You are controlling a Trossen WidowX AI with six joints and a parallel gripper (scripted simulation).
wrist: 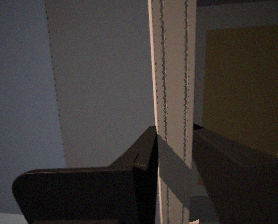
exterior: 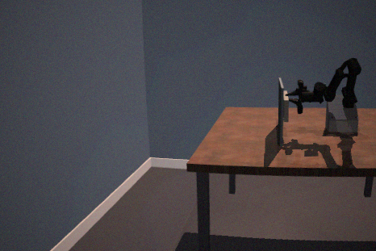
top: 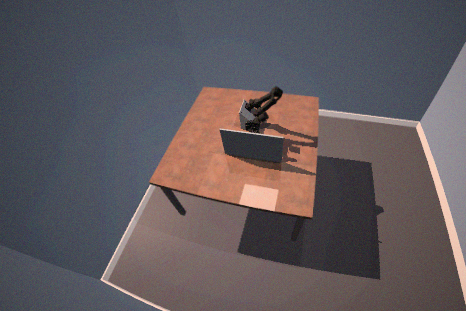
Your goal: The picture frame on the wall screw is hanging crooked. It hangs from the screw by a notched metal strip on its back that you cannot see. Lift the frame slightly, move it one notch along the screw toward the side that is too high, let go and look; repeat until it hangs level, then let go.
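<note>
Now: the picture frame 10 mm ahead of my gripper tip, 10 mm to the right of it and 50 mm below it. Also, from my gripper tip: grey wall panel (20 mm ahead, 70 mm below).
</note>
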